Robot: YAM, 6 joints.
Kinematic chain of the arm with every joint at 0, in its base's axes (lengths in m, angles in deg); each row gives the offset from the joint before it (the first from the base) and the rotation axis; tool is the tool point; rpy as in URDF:
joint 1: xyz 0 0 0.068 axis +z
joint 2: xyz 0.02 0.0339 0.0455 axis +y
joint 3: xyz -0.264 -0.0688 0 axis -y
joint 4: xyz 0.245 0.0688 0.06 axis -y
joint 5: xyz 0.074 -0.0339 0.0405 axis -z
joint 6: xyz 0.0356 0 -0.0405 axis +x
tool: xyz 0 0 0 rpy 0 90 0
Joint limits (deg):
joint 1: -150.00..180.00
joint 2: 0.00..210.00
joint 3: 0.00..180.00
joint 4: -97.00..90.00
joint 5: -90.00..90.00
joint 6: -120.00..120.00
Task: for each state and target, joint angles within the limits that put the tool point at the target. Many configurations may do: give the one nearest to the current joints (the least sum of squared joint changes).
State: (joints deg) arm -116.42 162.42 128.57 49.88 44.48 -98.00
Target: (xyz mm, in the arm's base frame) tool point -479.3 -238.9 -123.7
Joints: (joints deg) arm -150.00 185.02 122.82 45.45 66.94 -98.00
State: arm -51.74 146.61 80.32 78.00 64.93 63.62
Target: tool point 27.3 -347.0 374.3
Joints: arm -79.96 99.02 68.31 90.00 70.88 63.62
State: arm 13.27 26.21 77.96 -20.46 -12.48 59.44
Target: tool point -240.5 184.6 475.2
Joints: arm -35.41 3.46 97.86 -14.63 -18.18 59.44
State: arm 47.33 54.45 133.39 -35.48 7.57 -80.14
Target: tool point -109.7 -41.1 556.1
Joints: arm 20.70 33.42 113.41 -55.46 -0.54 -80.14
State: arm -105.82 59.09 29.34 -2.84 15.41 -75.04
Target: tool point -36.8 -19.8 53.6
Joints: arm -125.15 68.71 0.00 -38.94 31.66 -75.04
